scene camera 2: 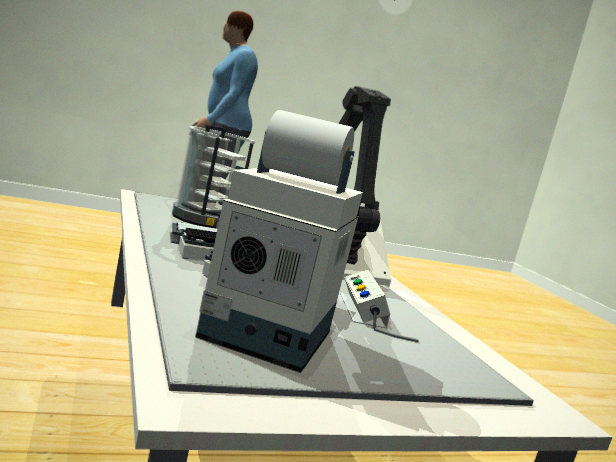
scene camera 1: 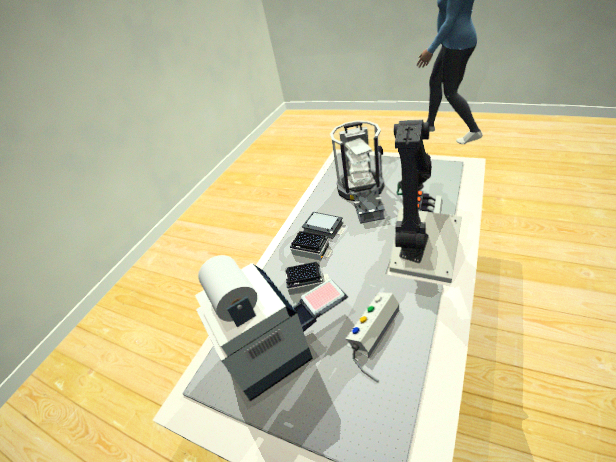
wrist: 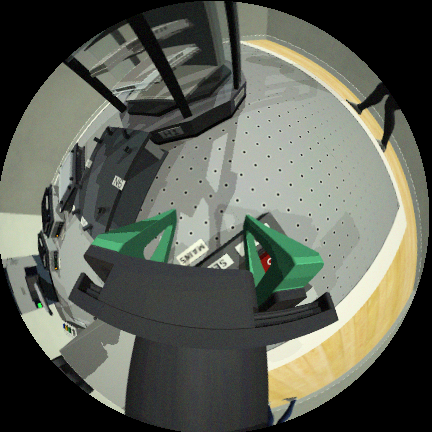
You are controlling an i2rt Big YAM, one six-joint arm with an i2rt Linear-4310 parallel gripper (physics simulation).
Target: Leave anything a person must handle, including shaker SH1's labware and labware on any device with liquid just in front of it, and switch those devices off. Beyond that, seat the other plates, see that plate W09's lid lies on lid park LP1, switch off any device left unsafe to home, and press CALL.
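Frame: origin at the arm's base, x ahead, y left, z up, level; centimetres.
Seen in the pictures: gripper, between the fingertips: (wrist: pixel 209 217); arm's base, origin of its link: (scene camera 1: pixel 414 246) (wrist: pixel 105 357).
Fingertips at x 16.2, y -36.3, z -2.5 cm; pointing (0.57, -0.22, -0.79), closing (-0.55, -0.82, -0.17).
Pixels of each thing's top centre, then the offset from my fingertips to it.
- MAINS box, centre of its top: (wrist: pixel 230 324) (scene camera 1: pixel 423 201) dy +3.9, dx -11.3, dz -0.5 cm
- dark nest N6, centre of its top: (wrist: pixel 89 173) (scene camera 1: pixel 367 198) dy +11.6, dx +13.3, dz +1.9 cm
- pale flat piece, centre of its top: (scene camera 2: pixel 199 228) (wrist: pixel 63 174) (scene camera 1: pixel 321 220) dy +29.7, dx +29.7, dz -1.4 cm
- pink plate, centre of its top: (scene camera 1: pixel 322 293) (wrist: pixel 38 297) dy +73.8, dx +5.2, dz +7.4 cm
- large machine, centre of its top: (scene camera 2: pixel 317 118) (scene camera 1: pixel 224 270) dy +97.2, dx +17.2, dz +39.9 cm
- button box, centre of its top: (scene camera 2: pixel 369 280) (scene camera 1: pixel 372 314) (wrist: pixel 67 335) dy +72.2, dx -12.7, dz +2.6 cm
My gripper (wrist: pixel 209 217) is open and empty, above the mat near the MAINS box (wrist: pixel 192 251) (scene camera 1: pixel 427 201), whose red switches are partly hidden by a finger in the wrist view. The dark nest N6 (wrist: pixel 95 172) (scene camera 1: pixel 370 214) holds no plate and lies left of the fingers. Rack H1 (wrist: pixel 200 129) (scene camera 1: pixel 346 194) (scene camera 2: pixel 192 214) holds several stacked plates. A pale flat piece (scene camera 1: pixel 323 222) lies on a dark holder. Two black plates (scene camera 1: pixel 310 241) (scene camera 1: pixel 304 273) sit on low devices with small orange lights. A pink plate (scene camera 1: pixel 324 297) lies at the large machine's tray. Device labels there are unreadable.
The large machine (scene camera 1: pixel 272 345) (scene camera 2: pixel 280 260) carries a white roll and shows a green light in the wrist view. The button box (scene camera 1: pixel 376 327) (scene camera 2: pixel 371 302) has white, green, yellow and blue buttons. A person (scene camera 1: pixel 457 35) (scene camera 2: pixel 235 90) stands beyond the table's far end.
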